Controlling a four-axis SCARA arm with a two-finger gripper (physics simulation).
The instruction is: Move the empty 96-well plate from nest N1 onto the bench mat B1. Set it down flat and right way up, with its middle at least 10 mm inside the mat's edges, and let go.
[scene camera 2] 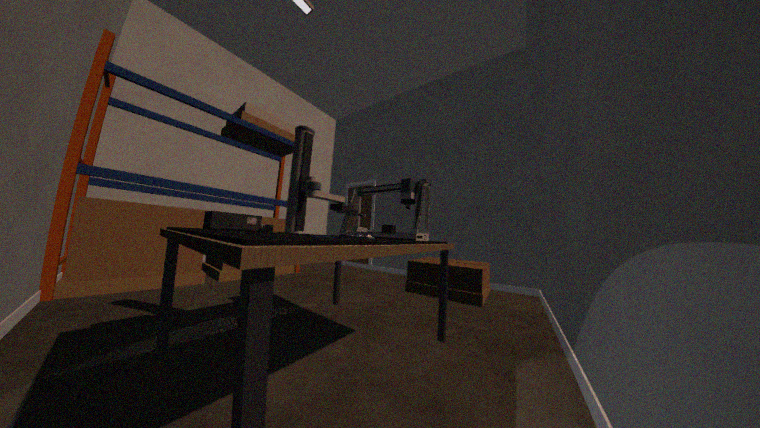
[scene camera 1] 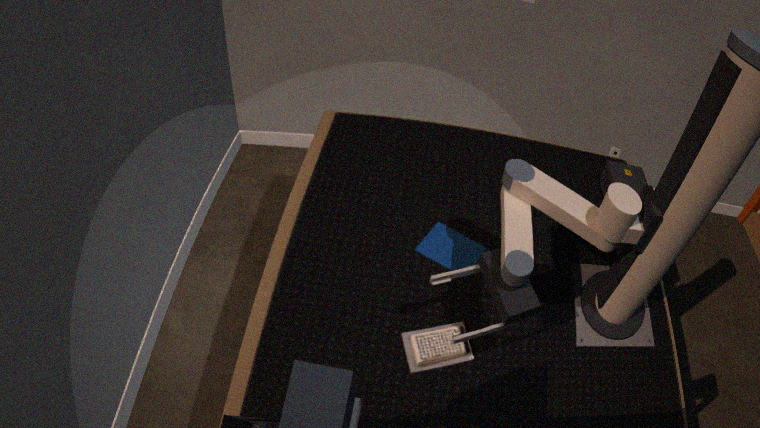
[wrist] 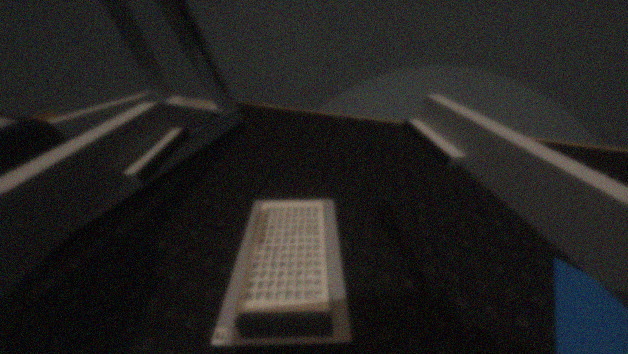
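Where they show: gripper, fingertip midpoint: (scene camera 2: 362,213) (scene camera 1: 442,309) (wrist: 299,114); arm's base, origin of the base link: (scene camera 1: 611,306).
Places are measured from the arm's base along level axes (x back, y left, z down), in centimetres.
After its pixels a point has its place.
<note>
The pale 96-well plate (scene camera 1: 437,344) {z -3.9, x -55.5, y 17.5 cm} (wrist: 290,250) {z -3.3, x -54.8, y 17.1 cm} lies flat, wells up, in the grey nest N1 (scene camera 1: 408,351) {z -2.5, x -62.3, y 19.7 cm} (wrist: 340,295) {z -2.5, x -52.5, y 10.8 cm}. The blue bench mat B1 (scene camera 1: 437,247) {z -1.5, x -58.4, y -14.8 cm} (wrist: 585,315) {z -1.5, x -58.6, y -12.2 cm} lies on the table; in scene camera 1 the arm's head partly covers its near right corner. My gripper (scene camera 1: 444,309) {z -18.4, x -56.7, y 15.8 cm} (wrist: 299,114) {z -18.4, x -56.7, y 15.8 cm} is open and empty, its fingers wide apart above the table. In scene camera 1 one finger overlaps the plate's right end and the other is beside the mat. In the wrist view the plate shows below and between the fingers. Plate and mat are too small to tell in scene camera 2.
The arm's column (scene camera 1: 680,228) {z -45.1, x -2.4, y 7.1 cm} (scene camera 2: 303,180) {z -43.2, x -10.3, y -3.0 cm} stands on the dark table to the right of the nest in scene camera 1. A grey-blue box shape (scene camera 1: 319,393) {z -50.1, x -73.5, y 50.9 cm} is at that view's lower left. Scene camera 2 shows a gantry frame (scene camera 2: 422,212) {z -23.5, x -85.0, y 55.5 cm} and a dark box (scene camera 2: 231,220) {z -7.9, x 3.5, y -44.0 cm} on the table.
</note>
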